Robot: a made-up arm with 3 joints. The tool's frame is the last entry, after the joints. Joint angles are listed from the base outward. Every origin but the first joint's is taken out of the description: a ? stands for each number. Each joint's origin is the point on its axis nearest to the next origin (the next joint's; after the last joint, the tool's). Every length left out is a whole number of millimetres.
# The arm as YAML. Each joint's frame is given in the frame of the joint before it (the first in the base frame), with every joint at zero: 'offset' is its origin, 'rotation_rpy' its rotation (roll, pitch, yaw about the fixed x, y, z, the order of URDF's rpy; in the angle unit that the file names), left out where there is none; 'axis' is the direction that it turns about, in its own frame. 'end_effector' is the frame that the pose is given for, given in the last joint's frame.
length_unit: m
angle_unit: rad
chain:
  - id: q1
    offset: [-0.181, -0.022, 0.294]
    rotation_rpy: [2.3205, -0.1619, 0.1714]
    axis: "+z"
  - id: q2
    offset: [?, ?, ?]
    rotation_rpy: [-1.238, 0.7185, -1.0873]
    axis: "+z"
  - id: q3
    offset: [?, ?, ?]
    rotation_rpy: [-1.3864, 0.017, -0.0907]
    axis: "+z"
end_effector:
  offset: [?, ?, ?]
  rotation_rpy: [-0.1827, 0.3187, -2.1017]
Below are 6 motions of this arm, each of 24 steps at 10 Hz.
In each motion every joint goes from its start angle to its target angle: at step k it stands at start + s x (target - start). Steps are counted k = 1, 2, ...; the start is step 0. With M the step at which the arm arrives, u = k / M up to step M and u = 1 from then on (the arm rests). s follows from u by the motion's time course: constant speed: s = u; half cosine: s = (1 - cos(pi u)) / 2; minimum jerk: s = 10 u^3 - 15 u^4 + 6 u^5.
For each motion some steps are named. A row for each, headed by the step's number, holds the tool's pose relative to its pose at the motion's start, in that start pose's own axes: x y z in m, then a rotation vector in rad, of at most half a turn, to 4 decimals.
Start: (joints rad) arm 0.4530 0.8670 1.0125
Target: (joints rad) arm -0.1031 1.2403 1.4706
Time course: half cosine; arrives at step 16
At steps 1, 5, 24:
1: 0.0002 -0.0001 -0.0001 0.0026 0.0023 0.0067
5: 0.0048 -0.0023 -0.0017 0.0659 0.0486 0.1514
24: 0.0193 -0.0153 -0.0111 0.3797 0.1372 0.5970

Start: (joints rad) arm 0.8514 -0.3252 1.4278
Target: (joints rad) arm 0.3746 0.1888 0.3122
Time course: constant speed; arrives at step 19
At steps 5, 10, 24:
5: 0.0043 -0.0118 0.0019 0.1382 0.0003 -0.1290
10: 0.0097 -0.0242 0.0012 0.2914 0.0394 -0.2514
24: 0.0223 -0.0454 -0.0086 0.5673 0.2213 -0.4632

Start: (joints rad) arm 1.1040 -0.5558 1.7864
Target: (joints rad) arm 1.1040 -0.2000 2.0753
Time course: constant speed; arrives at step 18
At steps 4, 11, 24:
4: -0.0070 0.0012 0.0010 -0.0052 -0.0885 0.0661
11: -0.0196 0.0028 0.0011 -0.0253 -0.2457 0.1771
24: -0.0323 0.0040 -0.0011 -0.0590 -0.4053 0.2814

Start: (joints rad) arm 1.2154 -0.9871 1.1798
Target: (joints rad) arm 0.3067 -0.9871 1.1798
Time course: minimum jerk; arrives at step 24
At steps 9, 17, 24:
9: -0.0006 0.0164 0.0022 -0.1902 -0.0288 0.1598
17: -0.0101 0.0487 -0.0032 -0.5858 -0.0886 0.4924
24: -0.0142 0.0560 -0.0069 -0.6910 -0.1045 0.5808

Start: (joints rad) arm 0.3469 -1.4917 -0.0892
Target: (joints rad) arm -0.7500 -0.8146 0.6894
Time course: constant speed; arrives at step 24
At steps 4, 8, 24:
4: -0.0138 0.0040 0.0061 0.0132 -0.1354 0.2637
8: -0.0294 0.0060 0.0098 0.0030 -0.2747 0.5320
24: -0.0875 -0.0098 -0.0012 -0.2639 -0.8178 1.6227

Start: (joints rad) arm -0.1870 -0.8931 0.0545
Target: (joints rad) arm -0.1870 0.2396 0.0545
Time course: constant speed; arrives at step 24
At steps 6, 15, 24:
6: 0.0059 -0.0124 -0.0006 0.2207 0.0981 0.1478
15: 0.0175 -0.0279 -0.0076 0.5518 0.2454 0.3695
24: 0.0303 -0.0373 -0.0205 0.8829 0.3926 0.5911

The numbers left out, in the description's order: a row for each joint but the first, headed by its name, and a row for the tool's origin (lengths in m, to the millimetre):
q2: 0.027 0.026 0.0
q3: 0.005 0.056 0.0
tool: 0.003 -0.043 0.0

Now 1 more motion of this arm.
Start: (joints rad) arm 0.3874 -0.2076 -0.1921
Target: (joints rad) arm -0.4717 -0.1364 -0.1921
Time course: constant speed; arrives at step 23
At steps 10, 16, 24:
10: -0.0064 0.0326 -0.0071 -0.2819 0.0022 0.2351
16: -0.0133 0.0498 -0.0157 -0.4534 0.0074 0.3733
24: -0.0238 0.0665 -0.0295 -0.6560 0.0169 0.5311

